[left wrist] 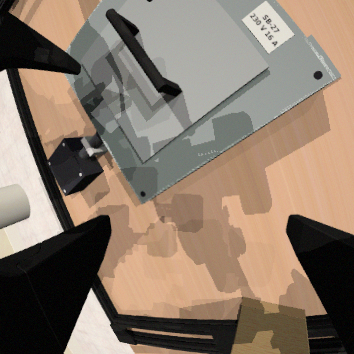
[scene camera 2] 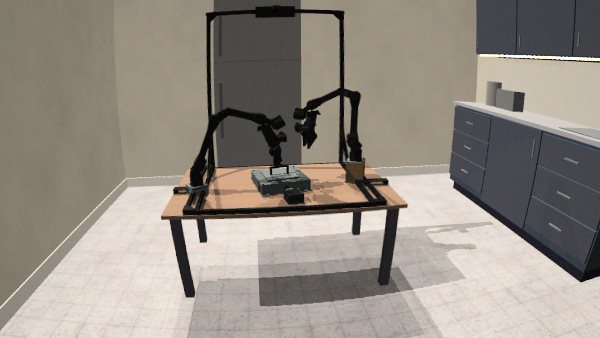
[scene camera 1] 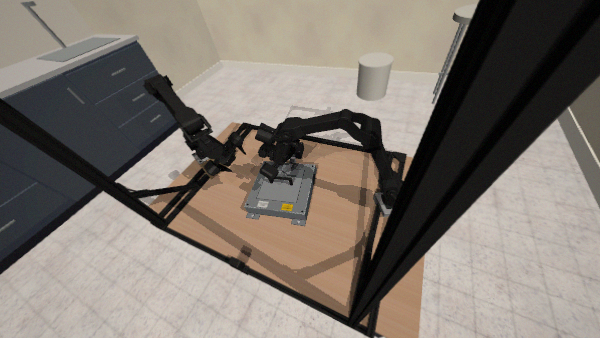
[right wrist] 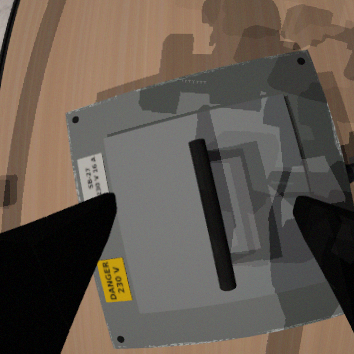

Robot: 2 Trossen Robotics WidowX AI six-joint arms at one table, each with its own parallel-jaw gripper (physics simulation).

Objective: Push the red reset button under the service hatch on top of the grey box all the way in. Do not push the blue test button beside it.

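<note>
The grey box (scene camera 1: 272, 207) (scene camera 2: 280, 189) (left wrist: 295, 75) (right wrist: 90, 134) lies on the table. Its service hatch (scene camera 1: 280, 192) (left wrist: 215, 45) (right wrist: 160, 200) lies flat over the top, with a black bar handle (scene camera 1: 284, 179) (left wrist: 142, 55) (right wrist: 212, 215) standing up from it. Neither the red nor the blue button shows in any view. My right gripper (scene camera 2: 277, 163) (right wrist: 206, 203) is open above the hatch; in its wrist view the handle lies between the fingertips, with nothing held. My left gripper (scene camera 1: 237, 161) (scene camera 2: 309, 146) (left wrist: 199, 223) is open and empty, raised beside the box, on its left in scene camera 1.
A small black block (scene camera 2: 294, 196) (left wrist: 75, 167) with a short grey stub sits against the box's side. A brown block (scene camera 2: 355, 171) (left wrist: 270, 330) is at the left arm's base. Black frame rails edge the table. A right gripper finger shows at the left wrist view's upper left.
</note>
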